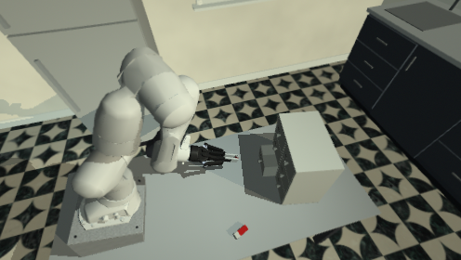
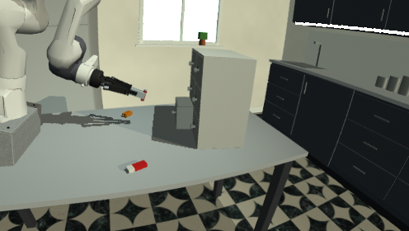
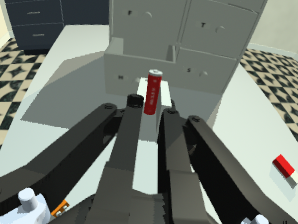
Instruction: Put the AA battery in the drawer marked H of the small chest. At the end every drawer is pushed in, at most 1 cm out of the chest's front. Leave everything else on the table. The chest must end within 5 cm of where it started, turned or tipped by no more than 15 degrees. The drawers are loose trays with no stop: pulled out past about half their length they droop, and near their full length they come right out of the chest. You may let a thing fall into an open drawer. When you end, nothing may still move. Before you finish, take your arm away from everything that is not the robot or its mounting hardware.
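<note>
My gripper is now 24 cm short of the drawer marked H, 12 cm above it and 7 cm to the left of it. From my hand the other things lie so: red-and-white block: 29 cm to the right, 15 cm below, 10 cm behind; then orange piece: 15 cm below, 13 cm to the left, 3 cm behind; then AA battery: 2 cm ahead, 1 cm to the right, 1 cm below.
</note>
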